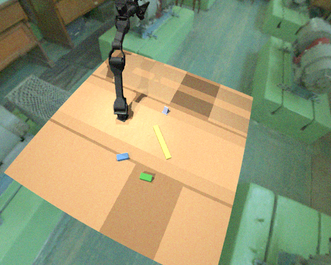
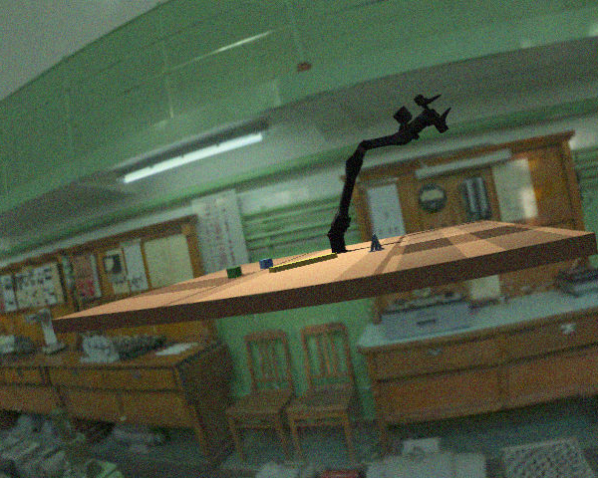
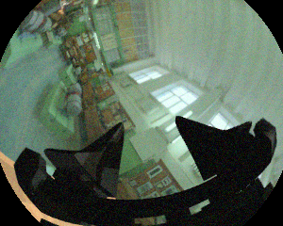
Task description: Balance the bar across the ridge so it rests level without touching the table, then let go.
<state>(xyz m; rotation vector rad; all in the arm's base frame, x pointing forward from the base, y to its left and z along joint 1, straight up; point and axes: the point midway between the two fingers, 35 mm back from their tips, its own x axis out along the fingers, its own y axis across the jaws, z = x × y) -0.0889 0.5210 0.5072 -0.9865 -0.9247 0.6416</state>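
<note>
The yellow bar lies 39 cm ahead of my gripper tip, 60 cm to the right of it and 51 cm below it. The rest, counted from my gripper tip: blue block (22 cm ahead, 80 cm to the right, 50 cm below); then green block (40 cm ahead, 85 cm to the right, 50 cm below).
</note>
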